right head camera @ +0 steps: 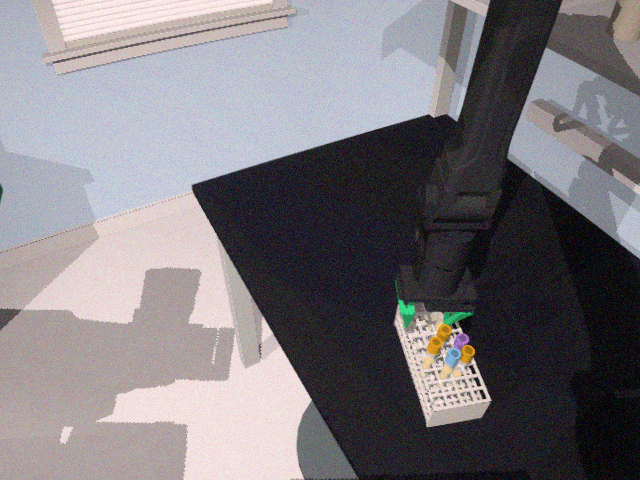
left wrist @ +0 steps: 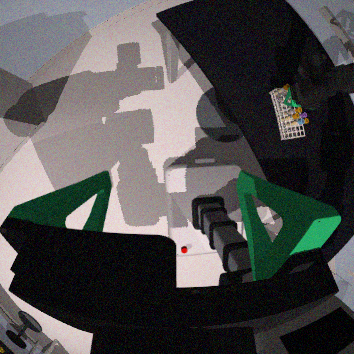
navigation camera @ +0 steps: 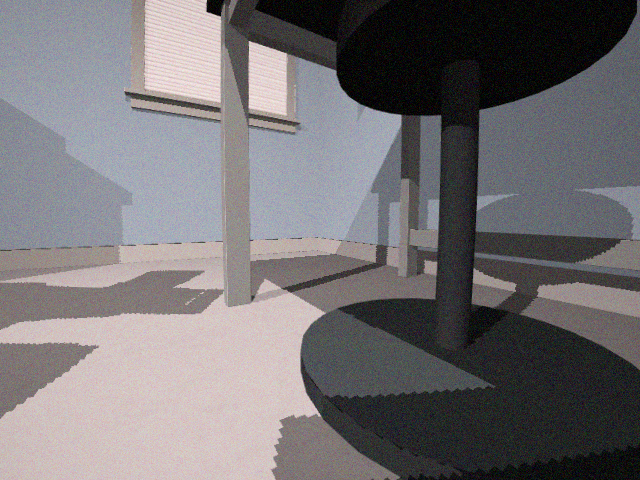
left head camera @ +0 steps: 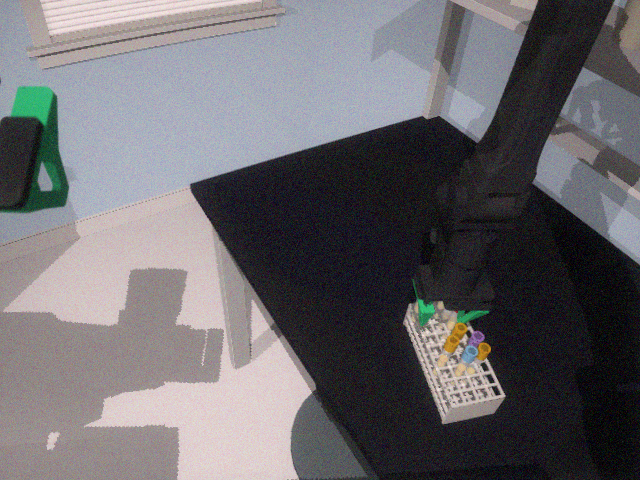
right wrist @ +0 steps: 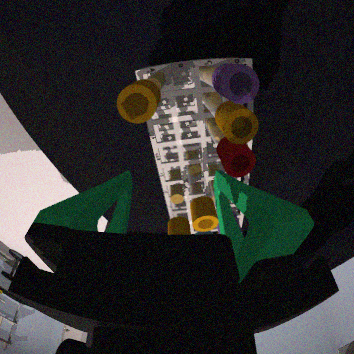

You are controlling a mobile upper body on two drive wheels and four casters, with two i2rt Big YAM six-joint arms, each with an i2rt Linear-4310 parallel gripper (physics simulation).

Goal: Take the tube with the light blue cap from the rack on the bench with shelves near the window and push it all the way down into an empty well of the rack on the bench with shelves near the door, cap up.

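Frame: origin at the left arm's base, x ahead, y left, z up, level; millimetres.
Seen in the pictures: left gripper, fingertip midpoint: [left wrist: 173, 177]; right gripper, fingertip midpoint: [right head camera: 425, 324] [left wrist: 290, 103] [left head camera: 439, 322] [right wrist: 172, 177].
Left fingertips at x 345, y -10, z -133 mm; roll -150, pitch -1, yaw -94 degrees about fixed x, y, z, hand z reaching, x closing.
Offsets run from my left fingertips to a thing's middle. "spot": to the spot under its first point. Level surfaces: height alone.
The tube with the light blue cap {129 mm ahead, 464 mm right, 451 mm down} [left head camera: 469, 353] [right head camera: 452, 357] stands upright in the white rack {spot: 75 mm ahead, 482 mm right, 481 mm down} [left head camera: 474, 409] [right head camera: 459, 414] [left wrist: 293, 137] on the black bench, beside orange- and purple-capped tubes. In the right wrist view it is almost wholly hidden by the gripper body. My right gripper [left head camera: 442, 321] [right head camera: 428, 323] [right wrist: 172, 177] is partly open and empty, pointing down over the far part of the rack, beyond the light blue cap. My left gripper [left wrist: 173, 177] is wide open and empty, away from the bench; one finger shows at the left edge of the left head view. The other rack does not show.
In the right wrist view, a red cap [right wrist: 236, 157], a purple cap [right wrist: 235, 82] and orange caps stand near the right fingers. The black bench {515 mm down} [left head camera: 310, 206] has a shelf post [left head camera: 439, 77] behind. A round stool {spot: 357 mm ahead, 321 mm right, 1247 mm down} [left head camera: 325, 439] [navigation camera: 361, 361] and a bench leg {spot: 632 mm ahead, 55 mm right, 968 mm down} [navigation camera: 235, 180] stand ahead of the base.
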